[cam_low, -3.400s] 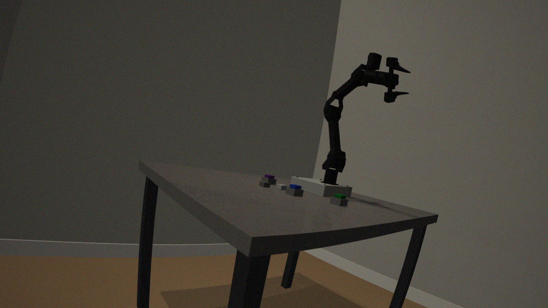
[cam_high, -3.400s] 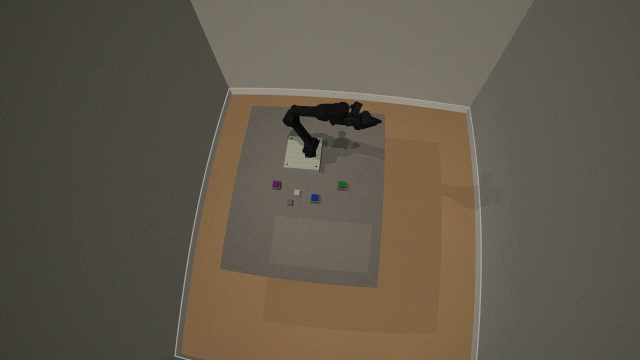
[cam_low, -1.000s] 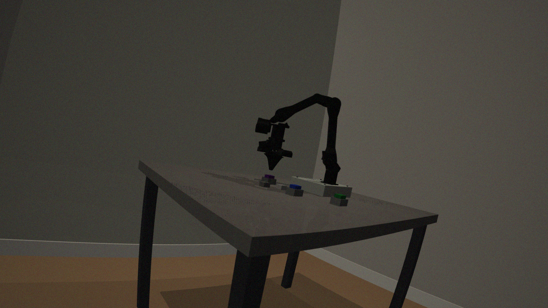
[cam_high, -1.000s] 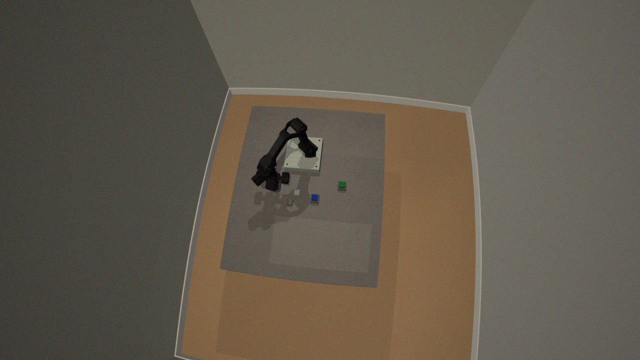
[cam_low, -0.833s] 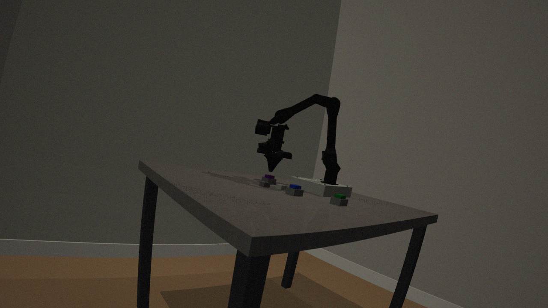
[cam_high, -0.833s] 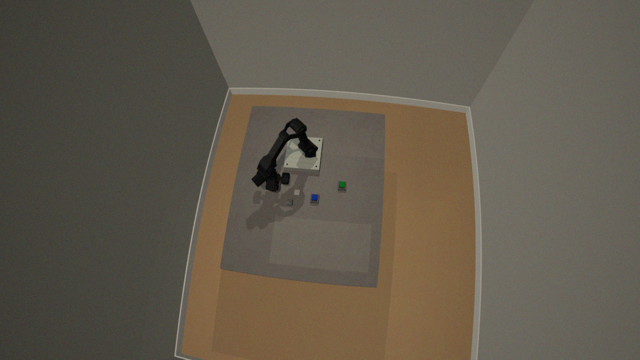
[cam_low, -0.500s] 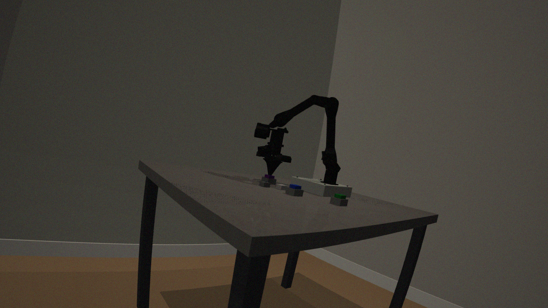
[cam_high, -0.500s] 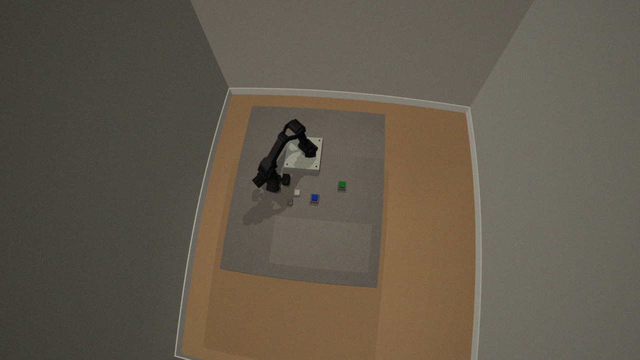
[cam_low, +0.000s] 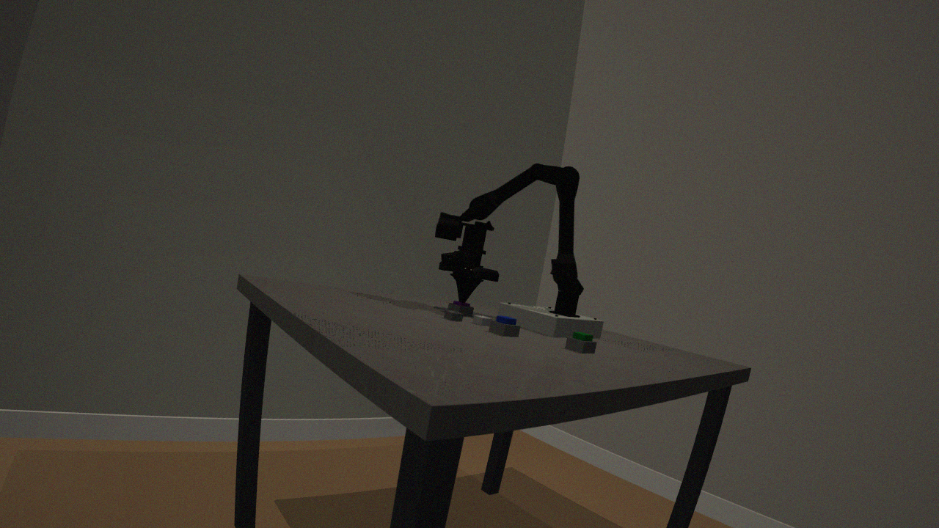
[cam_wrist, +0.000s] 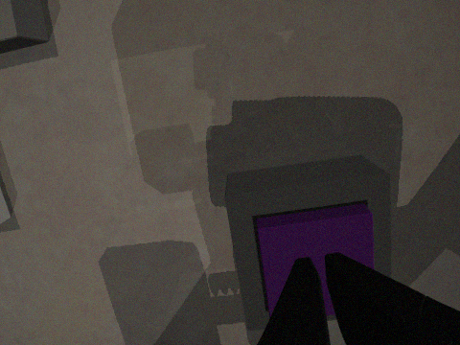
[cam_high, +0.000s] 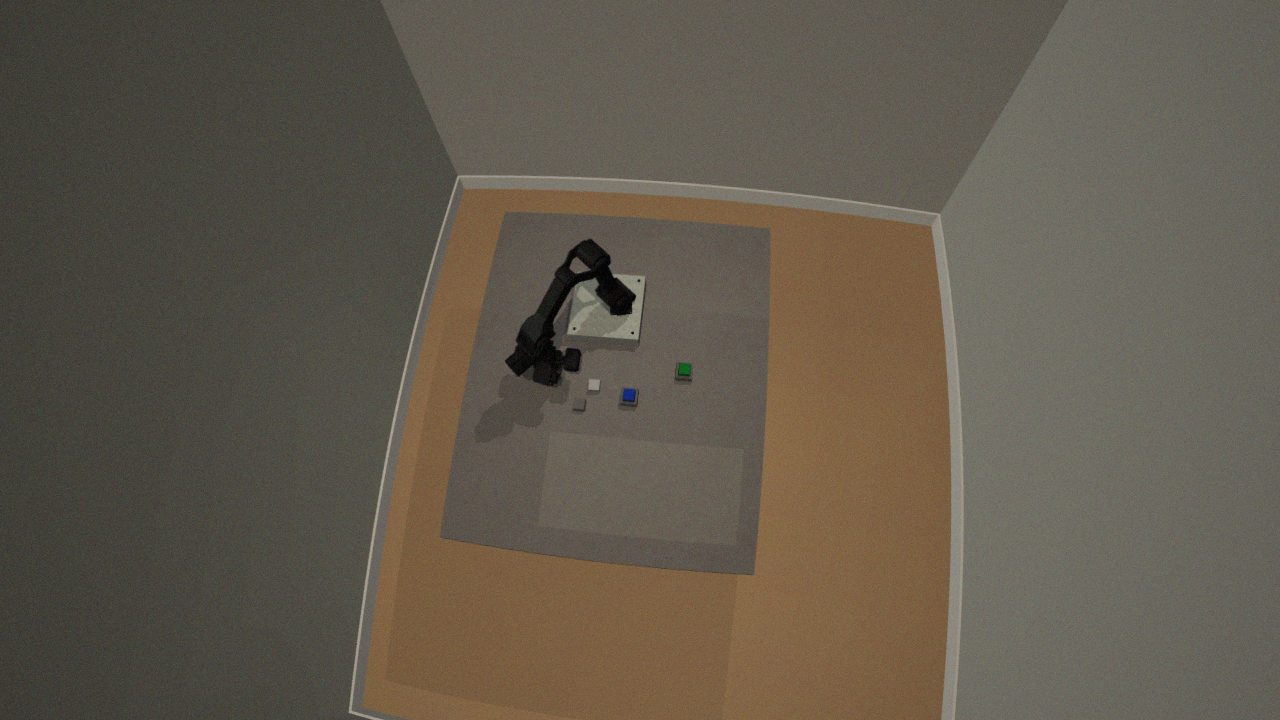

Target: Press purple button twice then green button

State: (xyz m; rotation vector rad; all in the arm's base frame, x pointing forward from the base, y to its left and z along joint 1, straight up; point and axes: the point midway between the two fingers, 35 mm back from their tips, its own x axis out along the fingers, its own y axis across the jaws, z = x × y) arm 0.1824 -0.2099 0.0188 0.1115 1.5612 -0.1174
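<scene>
Right now my gripper tip is 1 cm above the purple button. The rest, counted from my gripper tip: white block 5 cm ahead, 12 cm to the left, 2 cm below; then blue button 9 cm ahead, 22 cm to the left; then grey block 11 cm ahead, 8 cm to the left, 2 cm below.
</scene>
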